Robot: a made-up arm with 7 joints. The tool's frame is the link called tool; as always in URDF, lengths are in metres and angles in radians. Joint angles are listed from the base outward.
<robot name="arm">
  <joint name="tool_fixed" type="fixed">
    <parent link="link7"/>
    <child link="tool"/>
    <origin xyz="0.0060 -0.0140 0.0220" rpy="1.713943 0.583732 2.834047"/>
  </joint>
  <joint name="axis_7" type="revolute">
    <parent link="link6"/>
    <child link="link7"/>
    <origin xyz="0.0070 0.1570 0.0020" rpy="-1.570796 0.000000 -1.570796"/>
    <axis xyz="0 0 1"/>
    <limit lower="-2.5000" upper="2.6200"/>
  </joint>
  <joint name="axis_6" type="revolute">
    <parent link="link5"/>
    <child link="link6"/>
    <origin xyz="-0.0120 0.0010 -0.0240" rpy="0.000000 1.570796 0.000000"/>
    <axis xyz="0 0 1"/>
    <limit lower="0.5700" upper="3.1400"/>
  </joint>
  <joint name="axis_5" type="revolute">
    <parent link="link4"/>
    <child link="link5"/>
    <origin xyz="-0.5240 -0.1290 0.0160" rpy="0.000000 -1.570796 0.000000"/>
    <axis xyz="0 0 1"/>
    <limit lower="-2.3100" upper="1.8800"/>
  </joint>
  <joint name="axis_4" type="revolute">
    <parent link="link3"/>
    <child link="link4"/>
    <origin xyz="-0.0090 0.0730 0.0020" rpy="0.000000 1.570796 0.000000"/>
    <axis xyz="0 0 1"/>
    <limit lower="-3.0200" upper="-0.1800"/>
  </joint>
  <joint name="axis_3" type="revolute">
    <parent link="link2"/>
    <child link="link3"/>
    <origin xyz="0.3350 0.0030 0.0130" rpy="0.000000 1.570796 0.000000"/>
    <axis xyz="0 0 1"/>
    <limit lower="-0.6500" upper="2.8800"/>
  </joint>
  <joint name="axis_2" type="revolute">
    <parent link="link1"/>
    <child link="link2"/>
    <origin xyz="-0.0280 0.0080 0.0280" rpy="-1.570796 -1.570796 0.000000"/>
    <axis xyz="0 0 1"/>
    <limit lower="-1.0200" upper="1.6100"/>
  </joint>
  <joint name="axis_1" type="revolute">
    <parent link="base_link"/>
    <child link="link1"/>
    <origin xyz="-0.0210 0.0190 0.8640" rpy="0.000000 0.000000 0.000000"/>
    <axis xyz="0 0 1"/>
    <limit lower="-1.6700" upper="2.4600"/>
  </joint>
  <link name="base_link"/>
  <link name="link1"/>
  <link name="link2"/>
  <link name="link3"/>
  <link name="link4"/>
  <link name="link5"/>
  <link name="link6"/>
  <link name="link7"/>
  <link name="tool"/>
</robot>
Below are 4 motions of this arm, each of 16 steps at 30 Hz.
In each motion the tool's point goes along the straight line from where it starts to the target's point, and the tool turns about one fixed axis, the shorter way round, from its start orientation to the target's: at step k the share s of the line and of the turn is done. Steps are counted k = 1, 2, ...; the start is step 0. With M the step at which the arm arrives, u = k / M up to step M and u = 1 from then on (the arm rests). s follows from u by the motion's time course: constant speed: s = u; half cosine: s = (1 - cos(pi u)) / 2; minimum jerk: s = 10 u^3 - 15 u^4 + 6 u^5.
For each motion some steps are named. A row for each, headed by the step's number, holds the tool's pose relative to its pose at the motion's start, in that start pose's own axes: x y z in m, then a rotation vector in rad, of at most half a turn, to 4 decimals.
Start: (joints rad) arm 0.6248 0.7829 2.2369 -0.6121 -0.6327 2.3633 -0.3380
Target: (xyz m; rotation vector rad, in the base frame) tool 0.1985 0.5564 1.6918 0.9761 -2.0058 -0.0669
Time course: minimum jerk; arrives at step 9
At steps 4, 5, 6, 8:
4: -0.0360 0.0194 0.0128 0.0344 -0.1645 0.1952
5: -0.0547 0.0296 0.0195 0.0523 -0.2502 0.2968
6: -0.0717 0.0387 0.0256 0.0685 -0.3277 0.3887
8: -0.0897 0.0484 0.0320 0.0857 -0.4100 0.4863

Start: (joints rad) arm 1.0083 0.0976 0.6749 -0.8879 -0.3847 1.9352 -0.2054
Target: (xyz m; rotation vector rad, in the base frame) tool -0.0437 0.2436 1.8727 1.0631 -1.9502 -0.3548
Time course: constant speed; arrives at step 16
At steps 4, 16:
4: 0.0263 -0.0834 -0.0002 -0.0469 -0.0113 -0.2345
16: 0.1052 -0.3337 -0.0008 -0.1875 -0.0454 -0.9382

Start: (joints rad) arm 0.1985 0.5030 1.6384 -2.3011 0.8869 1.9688 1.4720
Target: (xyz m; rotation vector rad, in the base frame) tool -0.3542 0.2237 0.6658 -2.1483 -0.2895 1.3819
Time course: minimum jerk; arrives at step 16
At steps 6, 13, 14, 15, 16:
6: -0.0066 0.1027 -0.1100 -0.2462 -0.1273 0.0124
13: -0.0229 0.3551 -0.3801 -0.8511 -0.4401 0.0428
14: -0.0237 0.3673 -0.3932 -0.8804 -0.4552 0.0442
15: -0.0241 0.3725 -0.3987 -0.8927 -0.4616 0.0448
16: -0.0241 0.3733 -0.3996 -0.8947 -0.4626 0.0449

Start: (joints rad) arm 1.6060 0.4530 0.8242 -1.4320 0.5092 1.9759 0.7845
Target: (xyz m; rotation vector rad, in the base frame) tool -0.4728 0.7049 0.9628 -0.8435 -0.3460 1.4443
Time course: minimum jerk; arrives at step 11
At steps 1, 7, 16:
1: 0.0001 0.0006 -0.0016 -0.0010 0.0021 0.0020
7: 0.0135 0.0636 -0.1808 -0.1125 0.2346 0.2321
16: 0.0182 0.0855 -0.2432 -0.1513 0.3156 0.3123

